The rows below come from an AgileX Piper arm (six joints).
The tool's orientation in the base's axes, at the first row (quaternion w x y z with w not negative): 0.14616 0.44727 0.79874 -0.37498
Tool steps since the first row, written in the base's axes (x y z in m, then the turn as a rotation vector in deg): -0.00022 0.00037 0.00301 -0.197 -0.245 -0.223; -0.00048 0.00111 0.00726 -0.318 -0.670 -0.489; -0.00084 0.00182 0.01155 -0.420 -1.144 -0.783; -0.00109 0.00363 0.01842 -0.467 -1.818 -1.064; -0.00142 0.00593 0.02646 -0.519 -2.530 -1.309; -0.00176 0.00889 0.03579 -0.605 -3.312 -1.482; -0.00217 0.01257 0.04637 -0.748 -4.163 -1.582; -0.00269 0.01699 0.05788 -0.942 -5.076 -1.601; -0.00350 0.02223 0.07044 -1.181 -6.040 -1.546; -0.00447 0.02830 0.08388 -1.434 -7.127 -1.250
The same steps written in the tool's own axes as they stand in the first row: -0.00137 -0.00147 -0.00228 0.088 -0.136 0.350; -0.00319 -0.00344 -0.00567 0.050 -0.247 0.852; -0.00500 -0.00552 -0.00905 -0.013 -0.344 1.407; -0.00768 -0.00837 -0.01499 -0.234 -0.466 2.094; -0.01068 -0.01167 -0.02207 -0.496 -0.621 2.784; -0.01400 -0.01538 -0.03050 -0.823 -0.860 3.481; -0.01757 -0.01950 -0.04030 -1.201 -1.202 4.184; -0.02115 -0.02391 -0.05125 -1.635 -1.644 4.883; -0.02468 -0.02879 -0.06349 -2.116 -2.174 5.573; -0.02811 -0.03394 -0.07690 -2.801 -2.868 6.192
